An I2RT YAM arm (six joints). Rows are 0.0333 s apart.
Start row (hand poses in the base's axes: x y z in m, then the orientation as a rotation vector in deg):
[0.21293 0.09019 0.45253 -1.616 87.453 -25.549]
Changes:
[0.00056 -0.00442 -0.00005 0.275 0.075 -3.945]
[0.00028 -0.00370 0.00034 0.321 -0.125 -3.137]
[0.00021 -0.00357 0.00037 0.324 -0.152 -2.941]
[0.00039 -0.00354 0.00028 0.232 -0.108 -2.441]
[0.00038 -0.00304 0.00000 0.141 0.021 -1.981]
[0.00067 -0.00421 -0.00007 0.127 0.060 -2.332]
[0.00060 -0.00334 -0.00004 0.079 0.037 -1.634]
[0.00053 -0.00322 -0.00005 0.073 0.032 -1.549]
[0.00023 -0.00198 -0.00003 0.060 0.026 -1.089]
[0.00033 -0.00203 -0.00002 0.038 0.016 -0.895]
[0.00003 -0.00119 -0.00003 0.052 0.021 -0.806]
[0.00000 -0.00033 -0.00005 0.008 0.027 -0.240]
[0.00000 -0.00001 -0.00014 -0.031 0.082 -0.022]
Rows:
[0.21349 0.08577 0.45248 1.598 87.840 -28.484]
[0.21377 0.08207 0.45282 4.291 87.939 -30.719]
[0.21398 0.07850 0.45319 6.851 87.961 -32.787]
[0.21437 0.07496 0.45347 8.949 87.953 -34.529]
[0.21475 0.07192 0.45347 10.590 88.015 -35.993]
[0.21542 0.06771 0.45340 12.487 88.084 -37.750]
[0.21602 0.06437 0.45336 13.814 88.108 -38.986]
[0.21655 0.06115 0.45331 15.074 88.115 -40.157]
[0.21678 0.05917 0.45328 15.966 88.120 -40.974]
[0.21711 0.05714 0.45326 16.694 88.110 -41.652]
[0.21714 0.05595 0.45323 17.361 88.111 -42.251]
[0.21714 0.05562 0.45318 17.547 88.127 -42.440]
[0.21714 0.05561 0.45304 17.514 88.190 -42.501]

